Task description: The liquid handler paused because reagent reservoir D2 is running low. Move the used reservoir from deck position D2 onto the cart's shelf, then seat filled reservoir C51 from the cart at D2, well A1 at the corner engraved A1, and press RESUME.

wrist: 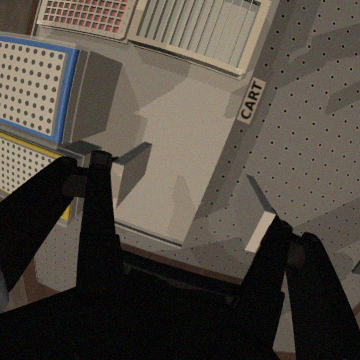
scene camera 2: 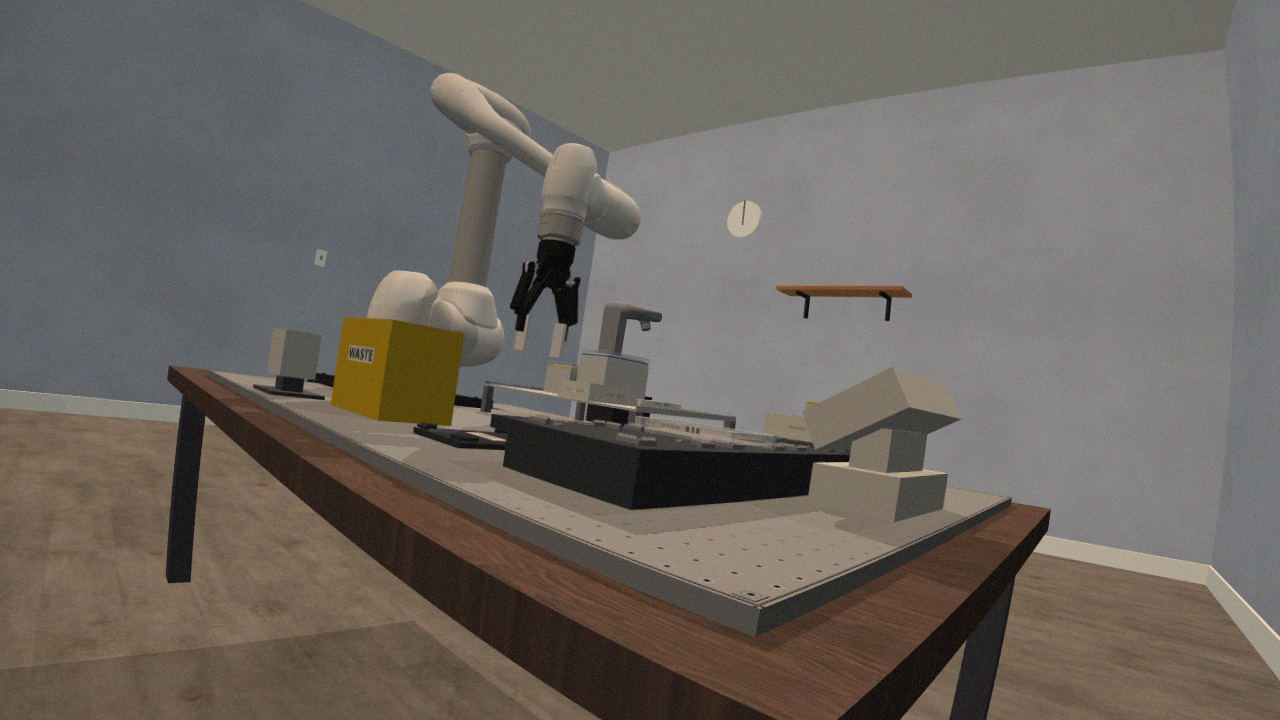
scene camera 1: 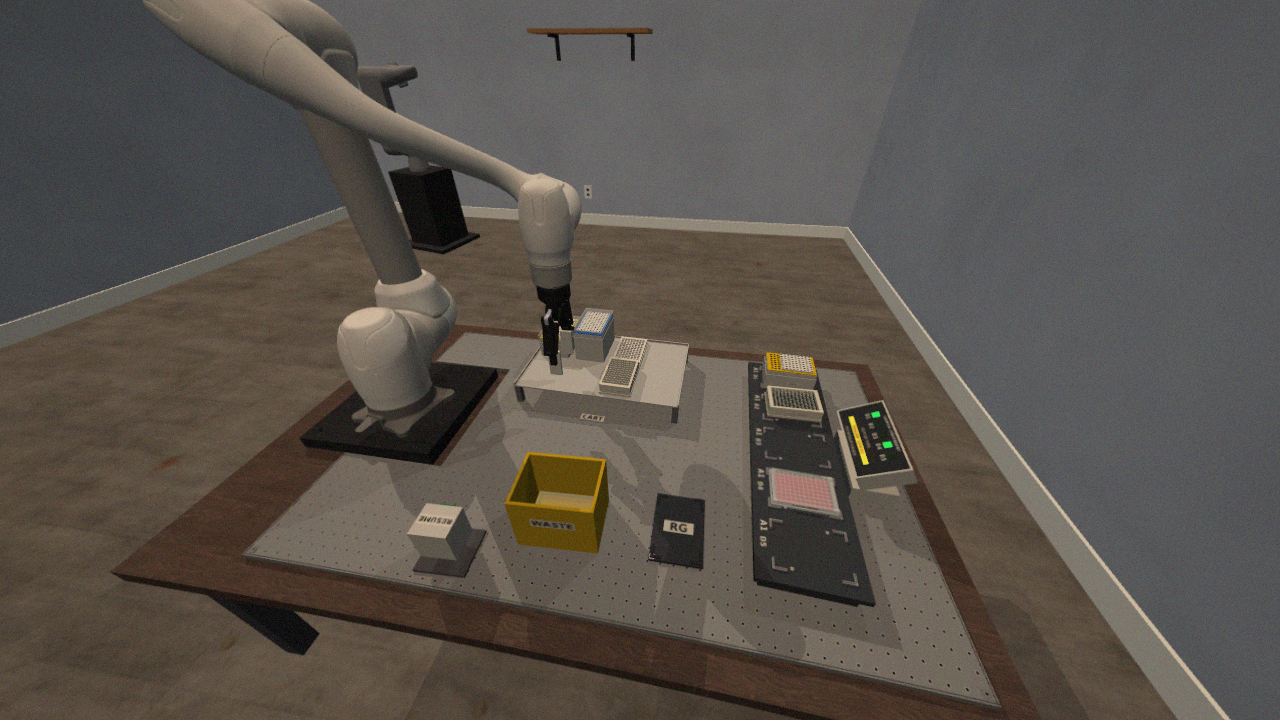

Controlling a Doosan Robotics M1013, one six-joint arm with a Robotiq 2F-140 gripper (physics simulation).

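Places are measured from the arm's base along level axes (x ahead, y left, z up), in centimetres.
Pixels of known places: gripper, fingertip midpoint: (wrist: 193, 173) (scene camera 2: 538, 353) (scene camera 1: 562, 363); arm's base, link origin: (scene camera 1: 406, 407).
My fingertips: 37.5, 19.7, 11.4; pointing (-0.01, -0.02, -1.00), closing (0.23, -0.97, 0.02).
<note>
For each thing: its top centre in the pictures, then the offset to it from my fingertips, as dx, dy, dz. "*": a spot on its surface instead.
- cart, top centre: (wrist: 125, 53) (scene camera 2: 604, 398) (scene camera 1: 607, 362) +6.4, +12.9, -6.9
- cream reservoir, top centre: (wrist: 197, 15) (scene camera 2: 600, 384) (scene camera 1: 619, 371) +12.9, +7.3, -4.3
- used reservoir, top centre: (scene camera 2: 820, 418) (scene camera 1: 794, 398) +57.9, +14.5, -5.1
- RESUME button block, top centre: (scene camera 2: 297, 331) (scene camera 1: 435, 520) +0.7, -45.6, -3.1
- Blue-rimmed, top centre: (wrist: 10, 82) (scene camera 2: 615, 356) (scene camera 1: 593, 321) -0.2, +18.6, +2.3
- yellow-rimmed, top centre: (wrist: 26, 176) (scene camera 2: 580, 367) (scene camera 1: 560, 327) -10.8, +16.6, -1.0
- red-well plate, surface spot: (wrist: 85, 17) * +8.1, +19.2, -6.1
- yellow tip box, top centre: (scene camera 1: 791, 362) +55.5, +26.1, -2.3
- pink plate, top centre: (scene camera 2: 705, 425) (scene camera 1: 803, 488) +62.1, -10.6, -7.3
- waste bin, top centre: (scene camera 2: 402, 325) (scene camera 1: 558, 480) +18.1, -32.1, +0.0
- status panel, surface spot: (scene camera 1: 877, 443) * +74.6, +2.0, -1.5
My gripper (scene camera 1: 561, 351) (scene camera 2: 538, 338) (wrist: 193, 173) is open and empty, pointing down above the near-left end of the cart (scene camera 1: 657, 385) (wrist: 190, 120). In the wrist view its fingers appear either side of the cart's long edge. The cream reservoir (scene camera 1: 619, 376) (wrist: 197, 37) with parallel channels lies on the cart by the CART label, apart from the fingers; no C51 mark is readable. The used reservoir (scene camera 1: 794, 403) sits at D2 on the black deck (scene camera 1: 792, 447) (scene camera 2: 572, 461). The RESUME button block (scene camera 1: 440, 530) (scene camera 2: 293, 353) stands at the front left.
Blue-rimmed (scene camera 1: 594, 340) (scene camera 2: 613, 376) (wrist: 95, 95) and yellow-rimmed (wrist: 30, 165) tip boxes and a red-well plate (wrist: 85, 17) are on the cart. The deck holds a yellow tip box (scene camera 1: 790, 367) and pink plate (scene camera 1: 803, 492). A waste bin (scene camera 1: 559, 528) (scene camera 2: 420, 371) and status panel (scene camera 1: 877, 443) stand nearby.
</note>
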